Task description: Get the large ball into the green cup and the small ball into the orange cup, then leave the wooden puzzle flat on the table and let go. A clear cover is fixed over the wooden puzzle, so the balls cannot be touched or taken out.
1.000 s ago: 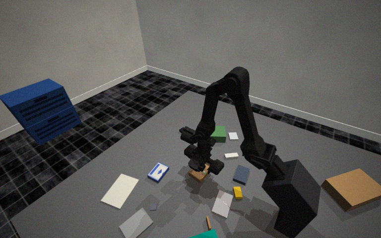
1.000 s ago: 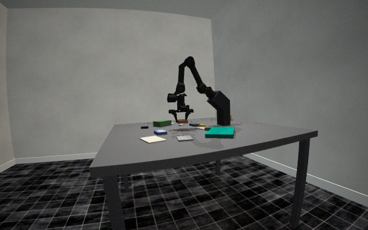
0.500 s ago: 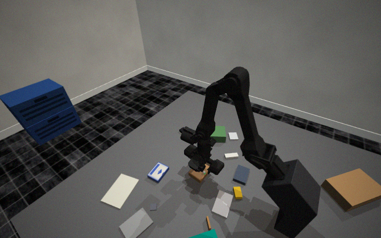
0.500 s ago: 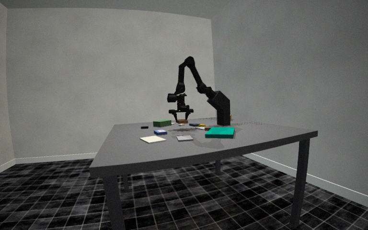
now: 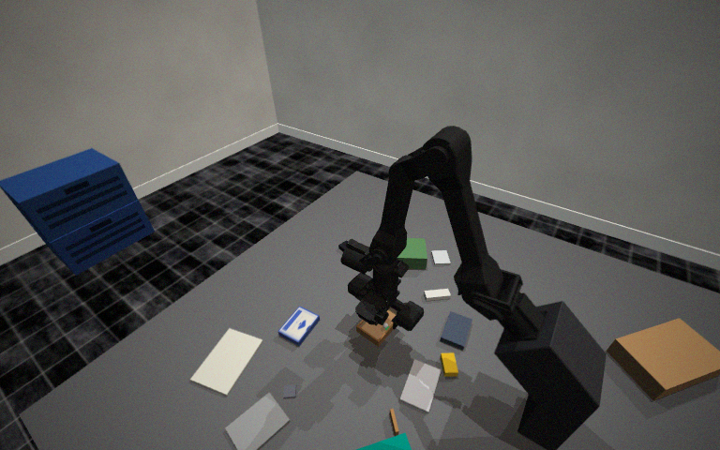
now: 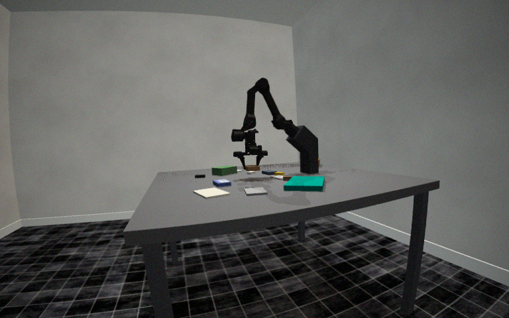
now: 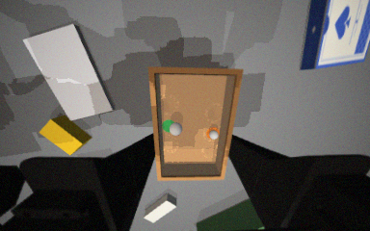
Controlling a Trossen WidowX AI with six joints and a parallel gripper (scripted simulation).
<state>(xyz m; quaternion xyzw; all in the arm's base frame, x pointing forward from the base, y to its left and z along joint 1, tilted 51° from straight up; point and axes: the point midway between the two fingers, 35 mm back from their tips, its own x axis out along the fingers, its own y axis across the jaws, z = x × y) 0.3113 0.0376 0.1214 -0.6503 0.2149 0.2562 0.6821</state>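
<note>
My hand is 10 mm to the right of the wooden puzzle and 30 mm above it. Also, from my hand: slate-blue block 140 mm behind, 130 mm to the right, 80 mm below; then yellow block 180 mm behind, 30 mm to the right, 80 mm below; then white sheet 150 mm behind, 50 mm to the left, 90 mm below.
</note>
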